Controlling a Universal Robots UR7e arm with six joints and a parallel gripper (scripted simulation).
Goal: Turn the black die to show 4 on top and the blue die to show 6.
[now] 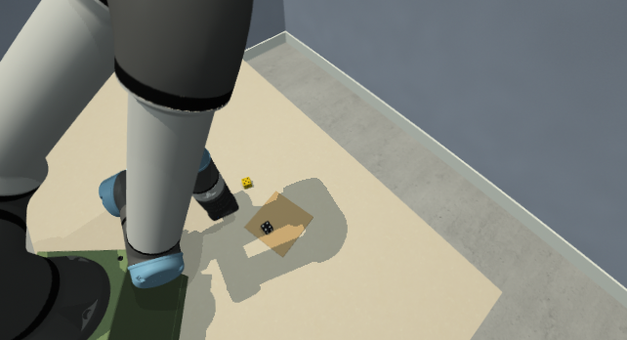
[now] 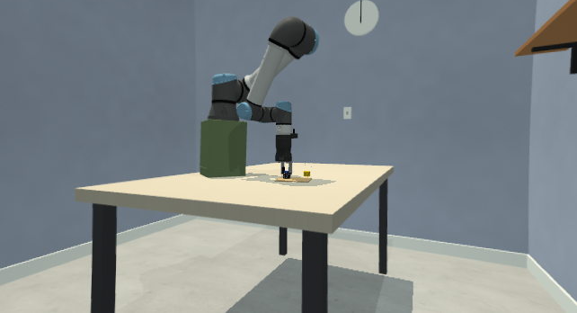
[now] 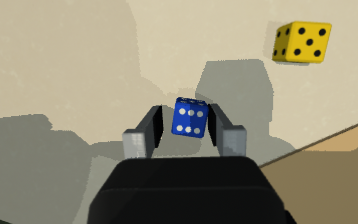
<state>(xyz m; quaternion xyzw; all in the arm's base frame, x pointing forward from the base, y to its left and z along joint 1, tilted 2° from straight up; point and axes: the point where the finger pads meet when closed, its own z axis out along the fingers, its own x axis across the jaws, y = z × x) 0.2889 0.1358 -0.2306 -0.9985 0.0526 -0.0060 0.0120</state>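
Now: hand 1 cm above the blue die. From my hand the other things lie so: tan mat 11 cm ahead, 11 cm to the right, 2 cm below; yellow die 9 cm ahead, 4 cm to the left, 1 cm below; black die 7 cm ahead, 11 cm to the right, 1 cm below.
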